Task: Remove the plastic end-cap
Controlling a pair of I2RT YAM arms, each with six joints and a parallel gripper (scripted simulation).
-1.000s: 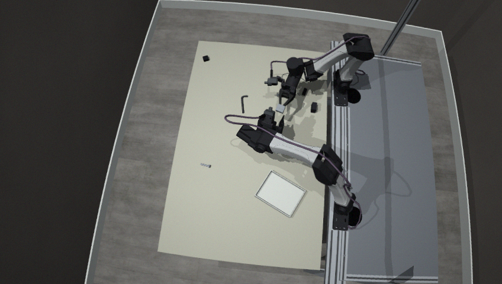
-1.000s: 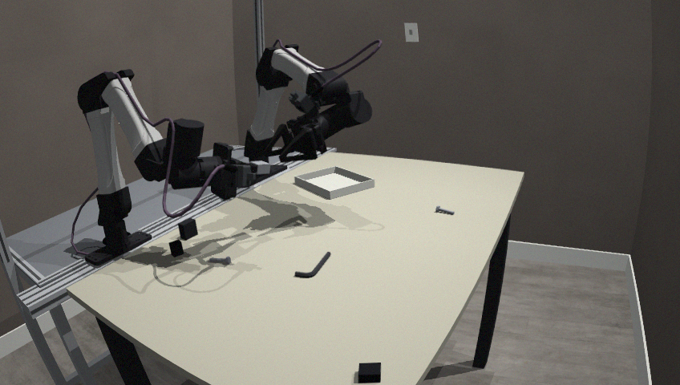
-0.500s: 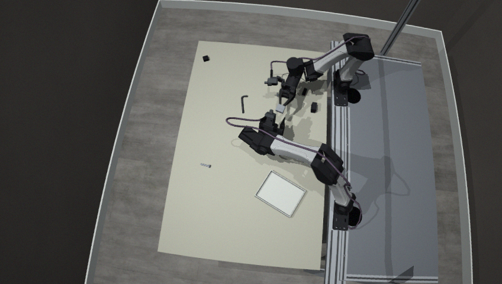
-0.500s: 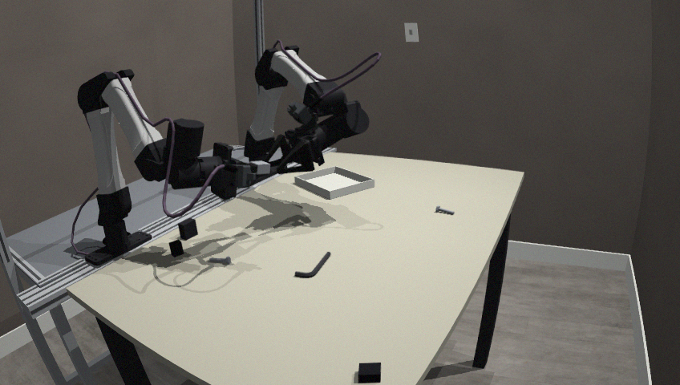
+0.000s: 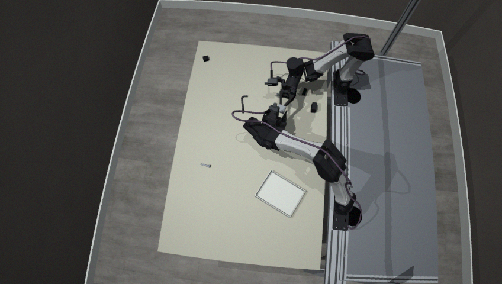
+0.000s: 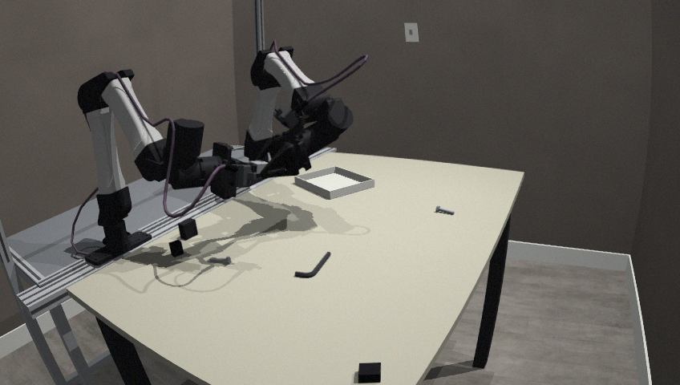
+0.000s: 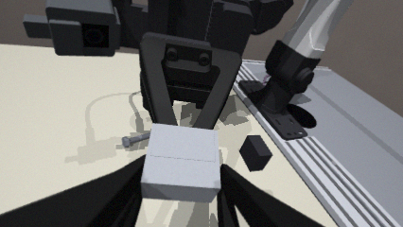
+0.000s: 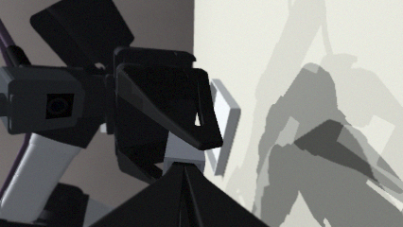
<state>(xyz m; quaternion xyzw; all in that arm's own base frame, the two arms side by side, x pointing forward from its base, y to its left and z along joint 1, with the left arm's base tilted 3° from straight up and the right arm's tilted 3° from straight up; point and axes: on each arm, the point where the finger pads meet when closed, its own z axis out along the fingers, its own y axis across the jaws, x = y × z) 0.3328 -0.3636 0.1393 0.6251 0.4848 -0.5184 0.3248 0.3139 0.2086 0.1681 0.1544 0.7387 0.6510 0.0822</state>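
The grey end-cap is 10 mm above my left hand. Round my left hand: white parts tray 30 mm behind, 340 mm to the left, 130 mm below; black hex key 180 mm ahead, 100 mm to the right, 130 mm below.
The grey end-cap lies 1 cm to the left of my right hand. Round my right hand: white parts tray 3 cm behind, 35 cm to the left, 14 cm below; black hex key 18 cm ahead, 9 cm to the right, 15 cm below.
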